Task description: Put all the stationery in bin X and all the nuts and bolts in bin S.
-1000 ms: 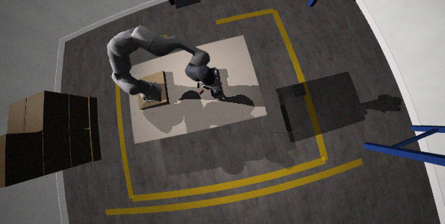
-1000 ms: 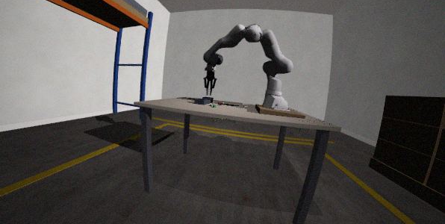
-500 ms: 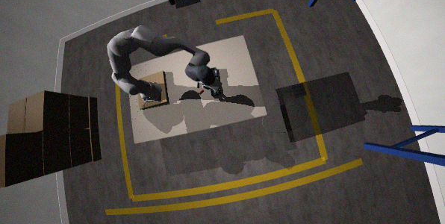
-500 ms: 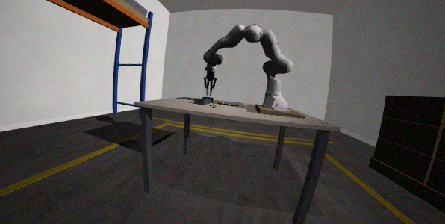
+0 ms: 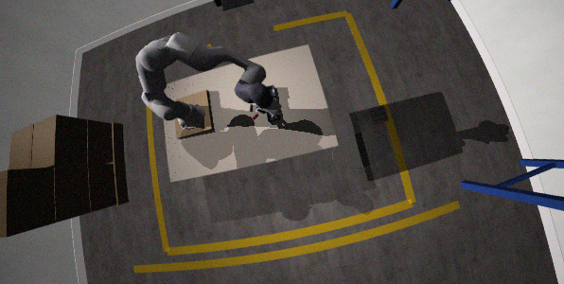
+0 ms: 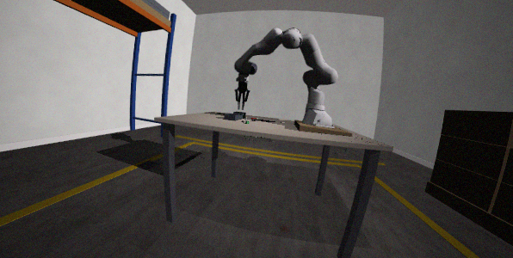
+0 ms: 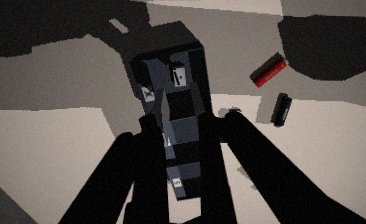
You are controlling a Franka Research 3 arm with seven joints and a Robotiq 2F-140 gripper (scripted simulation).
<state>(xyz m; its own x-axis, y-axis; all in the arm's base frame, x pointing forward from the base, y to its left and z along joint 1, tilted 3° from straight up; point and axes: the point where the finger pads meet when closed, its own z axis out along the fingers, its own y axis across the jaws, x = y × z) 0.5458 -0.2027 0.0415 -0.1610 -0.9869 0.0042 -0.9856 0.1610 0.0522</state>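
Right now the grey nut is 100 mm below my hand, 90 mm to the left of it and 60 mm behind it. From my hand the other things lie so: black cylinder 130 mm behind, 110 mm to the left, 90 mm below; bin 80 mm to the left, 80 mm below, 20 mm ahead; red cylinder 120 mm behind, 90 mm below, 40 mm to the left.
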